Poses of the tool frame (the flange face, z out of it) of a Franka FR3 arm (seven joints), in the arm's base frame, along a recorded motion.
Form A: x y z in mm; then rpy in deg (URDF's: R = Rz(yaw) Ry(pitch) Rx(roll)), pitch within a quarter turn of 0, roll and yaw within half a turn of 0.
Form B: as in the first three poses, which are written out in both.
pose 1, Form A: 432.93 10.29 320.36 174.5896 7.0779 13.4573
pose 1, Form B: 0.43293 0.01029 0.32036 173.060 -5.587 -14.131
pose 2, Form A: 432.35 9.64 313.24 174.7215 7.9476 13.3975
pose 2, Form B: 0.43235 0.00964 0.31324 172.983 -6.466 -14.161
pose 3, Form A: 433.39 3.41 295.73 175.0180 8.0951 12.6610
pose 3, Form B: 0.43339 0.00341 0.29573 173.322 -6.767 -13.409
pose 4, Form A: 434.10 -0.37 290.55 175.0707 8.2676 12.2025
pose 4, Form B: 0.43410 -0.00037 0.29055 173.389 -7.000 -12.964
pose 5, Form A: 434.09 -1.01 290.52 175.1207 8.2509 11.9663
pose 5, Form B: 0.43409 -0.00101 0.29052 173.471 -7.022 -12.719
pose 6, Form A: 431.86 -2.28 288.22 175.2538 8.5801 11.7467
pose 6, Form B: 0.43186 -0.00228 0.28822 173.557 -7.396 -12.520
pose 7, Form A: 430.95 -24.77 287.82 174.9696 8.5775 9.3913
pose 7, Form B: 0.43095 -0.02477 0.28782 173.585 -7.601 -10.195
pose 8, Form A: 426.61 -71.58 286.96 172.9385 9.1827 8.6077
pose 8, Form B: 0.42661 -0.07158 0.28696 171.567 -7.943 -9.762
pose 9, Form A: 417.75 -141.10 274.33 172.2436 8.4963 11.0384
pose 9, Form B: 0.41775 -0.14110 0.27433 170.699 -6.768 -12.167
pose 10, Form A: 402.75 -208.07 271.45 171.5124 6.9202 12.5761
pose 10, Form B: 0.40275 -0.20807 0.27145 170.177 -4.828 -13.505
